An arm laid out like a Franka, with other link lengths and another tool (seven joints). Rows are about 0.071 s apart.
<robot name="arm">
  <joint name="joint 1" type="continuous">
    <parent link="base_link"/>
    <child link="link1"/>
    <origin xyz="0 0 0.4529"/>
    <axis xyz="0 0 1"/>
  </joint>
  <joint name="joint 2" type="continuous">
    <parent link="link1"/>
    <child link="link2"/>
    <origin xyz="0 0 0"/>
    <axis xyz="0 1 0"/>
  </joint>
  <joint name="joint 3" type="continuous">
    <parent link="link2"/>
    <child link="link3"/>
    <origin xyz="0 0 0.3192"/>
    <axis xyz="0 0 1"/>
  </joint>
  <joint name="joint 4" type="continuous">
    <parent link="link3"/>
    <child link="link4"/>
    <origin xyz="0.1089 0 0"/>
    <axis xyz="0 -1 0"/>
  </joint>
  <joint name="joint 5" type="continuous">
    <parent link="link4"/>
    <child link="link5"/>
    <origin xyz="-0.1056 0 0.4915"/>
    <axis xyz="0 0 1"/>
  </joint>
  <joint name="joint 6" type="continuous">
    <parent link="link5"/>
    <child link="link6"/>
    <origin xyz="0 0 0"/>
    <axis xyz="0 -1 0"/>
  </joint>
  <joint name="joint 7" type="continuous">
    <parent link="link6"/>
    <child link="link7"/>
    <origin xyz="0.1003 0 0"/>
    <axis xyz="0 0 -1"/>
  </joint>
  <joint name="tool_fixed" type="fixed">
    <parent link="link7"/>
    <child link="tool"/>
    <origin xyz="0.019 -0.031 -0.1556" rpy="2.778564 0 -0.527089"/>
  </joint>
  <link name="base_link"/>
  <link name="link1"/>
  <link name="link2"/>
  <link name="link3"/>
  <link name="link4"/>
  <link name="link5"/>
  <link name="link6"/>
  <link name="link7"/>
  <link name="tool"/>
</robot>
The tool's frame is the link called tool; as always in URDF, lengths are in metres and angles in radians. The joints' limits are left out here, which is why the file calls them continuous.
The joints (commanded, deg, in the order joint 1, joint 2, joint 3, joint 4, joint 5, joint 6, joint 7), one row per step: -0.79 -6.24 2.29 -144.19 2.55 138.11 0.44; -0.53 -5.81 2.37 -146.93 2.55 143.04 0.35; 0.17 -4.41 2.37 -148.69 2.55 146.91 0.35; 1.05 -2.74 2.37 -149.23 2.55 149.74 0.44; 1.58 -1.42 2.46 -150.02 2.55 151.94 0.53; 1.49 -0.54 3.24 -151.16 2.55 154.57 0.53; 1.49 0.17 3.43 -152.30 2.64 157.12 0.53; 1.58 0.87 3.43 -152.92 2.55 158.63 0.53; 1.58 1.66 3.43 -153.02 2.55 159.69 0.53; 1.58 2.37 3.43 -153.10 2.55 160.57 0.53; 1.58 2.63 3.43 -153.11 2.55 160.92 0.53
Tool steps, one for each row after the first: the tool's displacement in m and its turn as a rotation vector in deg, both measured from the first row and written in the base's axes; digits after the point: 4 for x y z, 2 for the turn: -0.0096 0.0025 -0.0189 -0.11 -1.76 0.30; -0.0177 0.0089 -0.0403 -0.15 -2.47 0.90; -0.0199 0.0174 -0.0556 -0.14 -3.09 1.62; -0.0255 0.0231 -0.0706 -0.15 -3.18 2.10; -0.0322 0.0292 -0.0828 -0.17 -3.79 2.74; -0.0389 0.0302 -0.0931 -0.14 -4.49 2.79; -0.0435 0.0307 -0.1013 -0.18 -4.68 2.93; -0.0448 0.0306 -0.1073 -0.17 -4.85 2.91; -0.0462 0.0306 -0.1127 -0.16 -4.94 2.89; -0.0465 0.0305 -0.1145 -0.15 -5.02 2.88
